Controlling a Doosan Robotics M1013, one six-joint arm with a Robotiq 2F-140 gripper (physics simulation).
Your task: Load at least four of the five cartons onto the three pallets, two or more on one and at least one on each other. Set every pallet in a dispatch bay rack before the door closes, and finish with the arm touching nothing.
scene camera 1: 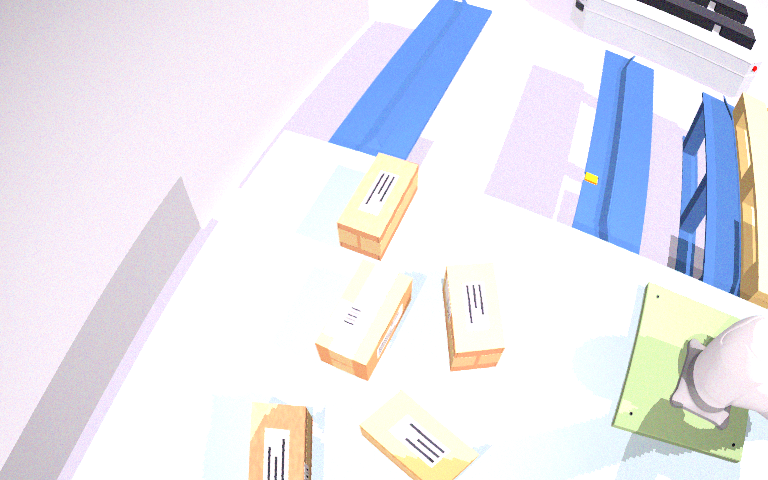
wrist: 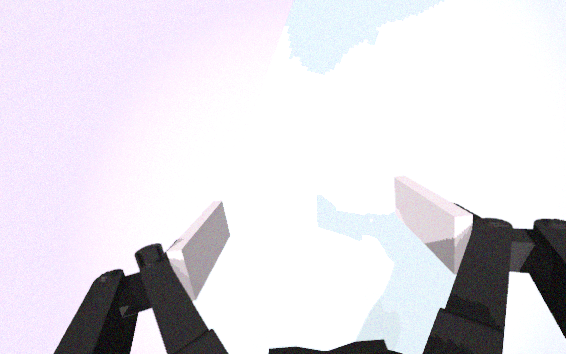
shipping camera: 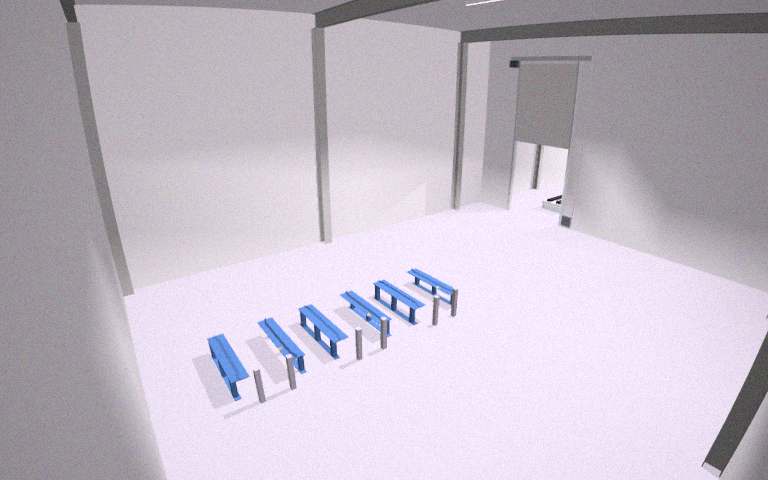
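Pixels of known places: gripper, fingertip midpoint: (wrist: 307,207); arm's base, link origin: (scene camera 1: 706,384).
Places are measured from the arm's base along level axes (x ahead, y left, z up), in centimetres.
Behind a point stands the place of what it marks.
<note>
Five cartons show in the scene camera: one carton (scene camera 1: 378,198) {z 6.7, x 90.1, y -0.4 cm} at the upper middle, a second carton (scene camera 1: 365,319) {z 7.1, x 77.2, y 24.9 cm} below it, a third carton (scene camera 1: 474,308) {z 8.2, x 60.6, y 13.1 cm} to its right, a fourth carton (scene camera 1: 419,438) {z 6.6, x 56.2, y 40.6 cm} at the bottom and a fifth carton (scene camera 1: 280,441) {z 7.3, x 76.6, y 55.0 cm} at the bottom left, cut by the edge. Part of a wooden pallet (scene camera 1: 748,254) {z -40.1, x -25.8, y -86.0 cm} shows at the right edge, beside a blue stand. Blue bay racks (shipping camera: 322,322) {z -42.3, x 1105.4, y 26.9 cm} stand in a row in the shipping camera, with no pallet on them. The door panel (shipping camera: 545,101) {z 312.0, x 231.1, y -261.7 cm} hangs partly down. My gripper (wrist: 307,207) {z 22.5, x 9.2, y 96.1 cm} is open and empty, over a pale surface.
Blue stands (scene camera 1: 419,73) {z -38.7, x 129.4, y -91.9 cm} (scene camera 1: 617,152) {z -38.6, x 44.2, y -98.0 cm} lie beyond the cartons. A white vehicle with dark bars (scene camera 1: 662,39) {z -56.3, x 36.4, y -243.5 cm} is at the top right. The arm's base stands on a green plate (scene camera 1: 640,362) {z 0.0, x 20.2, y 2.7 cm}. Grey posts (shipping camera: 358,344) {z -44.9, x 1077.5, y 110.9 cm} stand at the rack ends.
</note>
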